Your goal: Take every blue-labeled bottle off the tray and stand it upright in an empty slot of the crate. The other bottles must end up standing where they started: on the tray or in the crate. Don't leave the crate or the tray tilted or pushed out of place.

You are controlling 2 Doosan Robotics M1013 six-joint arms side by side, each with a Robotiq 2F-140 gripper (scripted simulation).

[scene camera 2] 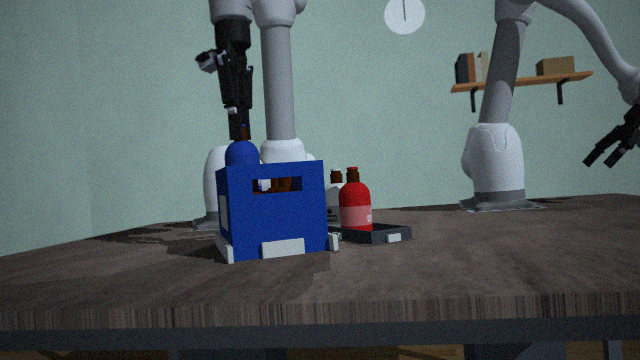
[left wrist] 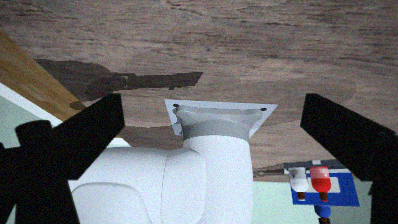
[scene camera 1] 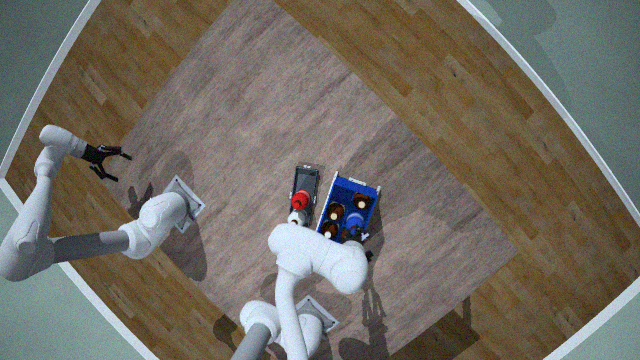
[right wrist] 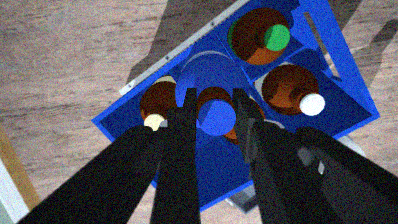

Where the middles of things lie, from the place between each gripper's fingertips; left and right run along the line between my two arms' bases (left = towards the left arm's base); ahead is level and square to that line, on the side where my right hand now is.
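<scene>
My right gripper is 8 cm above the blue-labeled bottle [scene camera 2: 240, 152]. The green-capped bottle [right wrist: 249, 37] is 8 cm behind my right hand, 3 cm to the right of it and 18 cm below it. I see the red bottle [scene camera 2: 355, 210] 23 cm to the left of my right hand, 11 cm behind it and 18 cm below it, while the blue crate [scene camera 2: 253, 219] is 2 cm behind my right hand, 4 cm to the left of it and 18 cm below it.
From my left hand [scene camera 1: 124, 169], the red bottle is 50 cm ahead of it, 77 cm to the right of it and 4 cm below it. The dark tray [scene camera 2: 378, 235] is 50 cm ahead of my left hand and 77 cm to the right of it, and 11 cm below it. I find the blue crate 59 cm ahead of my left hand, 96 cm to the right of it and 4 cm below it, and the green-capped bottle is 53 cm ahead of my left hand, 104 cm to the right of it and 3 cm below it.
</scene>
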